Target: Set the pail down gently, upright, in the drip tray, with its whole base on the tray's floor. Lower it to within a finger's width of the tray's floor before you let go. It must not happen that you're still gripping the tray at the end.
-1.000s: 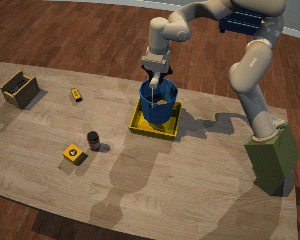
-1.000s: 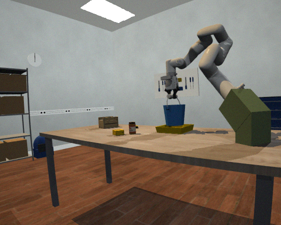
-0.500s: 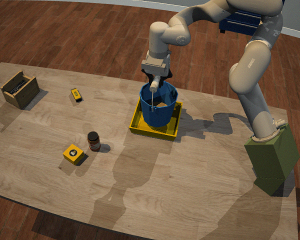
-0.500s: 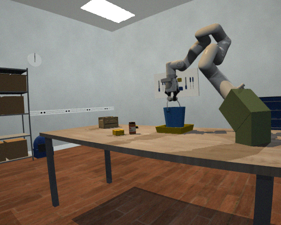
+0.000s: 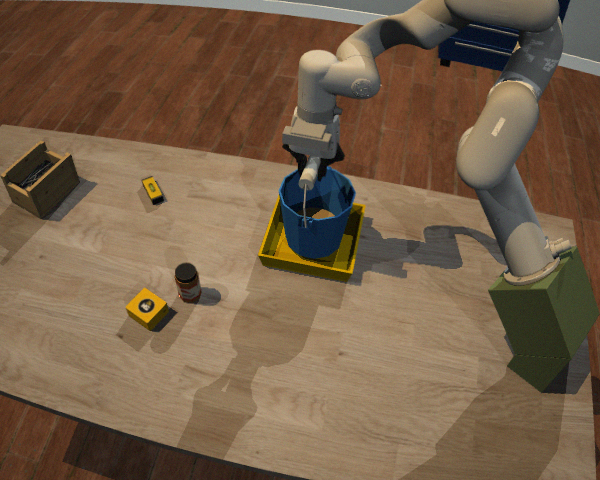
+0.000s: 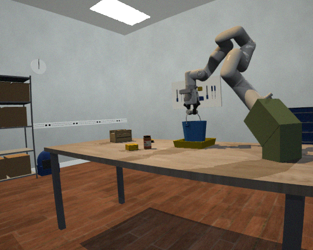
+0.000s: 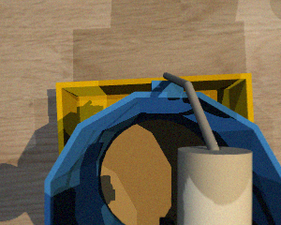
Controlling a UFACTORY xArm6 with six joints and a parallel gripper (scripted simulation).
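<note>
Right now my hand is 90 mm above the blue pail and 10 mm past it. The rest, counted from my hand: pail handle (30 mm below, 10 mm behind); then yellow drip tray (230 mm below, 10 mm behind).
</note>
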